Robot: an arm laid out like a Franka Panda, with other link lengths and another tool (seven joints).
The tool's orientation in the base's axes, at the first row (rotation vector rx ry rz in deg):
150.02 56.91 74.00
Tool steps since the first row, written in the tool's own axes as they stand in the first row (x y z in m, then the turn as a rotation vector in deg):
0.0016 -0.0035 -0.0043 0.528 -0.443 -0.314
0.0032 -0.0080 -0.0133 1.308 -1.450 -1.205
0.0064 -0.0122 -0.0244 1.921 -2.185 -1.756
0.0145 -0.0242 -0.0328 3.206 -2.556 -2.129
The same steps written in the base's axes. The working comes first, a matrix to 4 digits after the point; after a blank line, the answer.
The tool's axes in the first row as the columns of a matrix, in the base's axes (used below as rounded here):
0.4422 0.5223 0.7291
0.5706 -0.7910 0.2206
0.6920 0.3185 -0.6478

-0.0043 0.0027 0.0028 -0.227 0.582 0.428
-0.0125 0.0052 0.0083 -1.058 1.627 1.224
-0.0213 0.0079 0.0163 -1.572 2.437 1.771
-0.0301 0.0202 0.0236 -1.470 3.381 2.784

